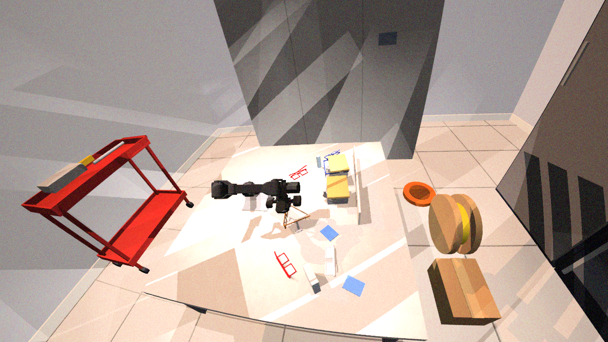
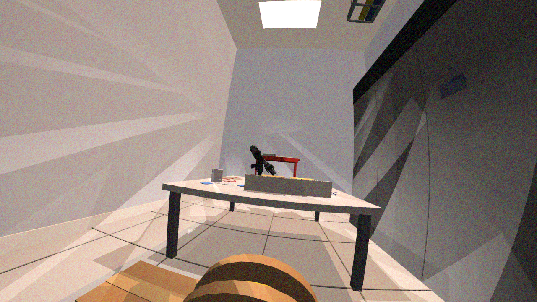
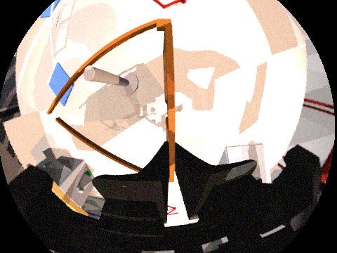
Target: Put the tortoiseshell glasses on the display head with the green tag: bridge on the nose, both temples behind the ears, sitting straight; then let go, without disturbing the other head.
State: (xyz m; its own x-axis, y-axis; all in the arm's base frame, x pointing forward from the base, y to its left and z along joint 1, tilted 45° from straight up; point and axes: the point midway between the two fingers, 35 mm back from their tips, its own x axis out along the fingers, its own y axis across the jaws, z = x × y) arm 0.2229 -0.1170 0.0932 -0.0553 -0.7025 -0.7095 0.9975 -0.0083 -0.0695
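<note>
My gripper tip is now 80 mm to the left of the small post, 60 mm short of it and 40 mm above it. The rest, counted from my gripper tip: thin upright board: 410 mm ahead, 240 mm to the left, 10 mm below; grey display head: 260 mm ahead, 140 mm to the left; grey block: 360 mm to the right, 160 mm ahead, 10 mm below.
</note>
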